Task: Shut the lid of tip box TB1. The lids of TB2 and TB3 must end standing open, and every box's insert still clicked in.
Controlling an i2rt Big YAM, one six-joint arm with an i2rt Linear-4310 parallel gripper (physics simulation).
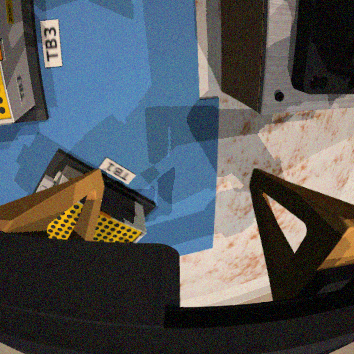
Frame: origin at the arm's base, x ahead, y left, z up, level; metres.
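Seen in the pictures: gripper, fingertip midpoint: (176, 176); arm's base, link origin: (333, 24).
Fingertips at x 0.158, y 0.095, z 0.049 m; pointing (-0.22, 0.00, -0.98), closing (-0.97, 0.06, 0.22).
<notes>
Pixels of each thing's top centre, then the offset from my fingertips to it. "spot": a spot on its surface instead. Level surfaces: height alone.
- Tip box TB1, surface spot: (140, 215) spot: 0.035 m ahead, 0.128 m left, 0.103 m down
- Tip box TB3, surface spot: (22, 85) spot: 0.119 m ahead, 0.058 m right, 0.105 m down
- blue mat, surface height: 0.136 m down
- speckled pale surface, surface height: 0.139 m down
- TB3 label, surface spot: (51, 43) spot: 0.091 m ahead, 0.090 m right, 0.134 m down
Tip box TB1 (140, 215) sits on the blue mat at lower left, in its dark holder (146, 201), by a label (117, 170) reading TB1. Its yellow perforated insert (117, 230) shows in part; the left finger crosses over the box, and the gripper body hides its lower side. Its lid cannot be made out. My gripper (176, 176) is open and empty, with the left fingertip over TB1 and the right one over the speckled surface. Tip box TB3 (22, 85) is cut off at the upper left edge; its lid does not show. TB2 does not show.
The blue mat (100, 75) ends at a speckled pale surface (300, 135) on the right. A grey metal plate (277, 60) with a dark upright side and a black part (325, 45) stands at upper right. The TB3 label (51, 43) lies beside that box.
</notes>
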